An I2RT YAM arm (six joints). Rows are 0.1 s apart.
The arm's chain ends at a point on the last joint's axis. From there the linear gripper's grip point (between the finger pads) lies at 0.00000 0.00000 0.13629 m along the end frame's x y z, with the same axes.
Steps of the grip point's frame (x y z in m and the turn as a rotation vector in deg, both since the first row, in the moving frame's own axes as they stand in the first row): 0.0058 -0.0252 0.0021 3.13 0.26 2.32; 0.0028 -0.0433 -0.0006 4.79 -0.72 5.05; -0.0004 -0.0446 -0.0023 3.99 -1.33 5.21; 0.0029 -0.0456 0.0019 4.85 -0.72 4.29; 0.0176 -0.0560 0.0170 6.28 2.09 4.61; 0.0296 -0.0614 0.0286 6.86 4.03 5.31; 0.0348 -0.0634 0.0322 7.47 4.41 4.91; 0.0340 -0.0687 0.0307 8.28 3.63 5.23; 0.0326 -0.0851 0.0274 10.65 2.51 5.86
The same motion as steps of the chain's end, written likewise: 0.0050 -0.0178 0.0023 3.13 0.26 2.32; 0.0040 -0.0319 -0.0001 4.79 -0.72 5.05; 0.0023 -0.0350 -0.0019 3.99 -1.33 5.21; 0.0042 -0.0340 0.0024 4.85 -0.72 4.29; 0.0120 -0.0413 0.0179 6.28 2.09 4.61; 0.0193 -0.0456 0.0299 6.86 4.03 5.31; 0.0236 -0.0462 0.0338 7.47 4.41 4.91; 0.0245 -0.0495 0.0324 8.28 3.63 5.23; 0.0254 -0.0603 0.0299 10.65 2.51 5.86
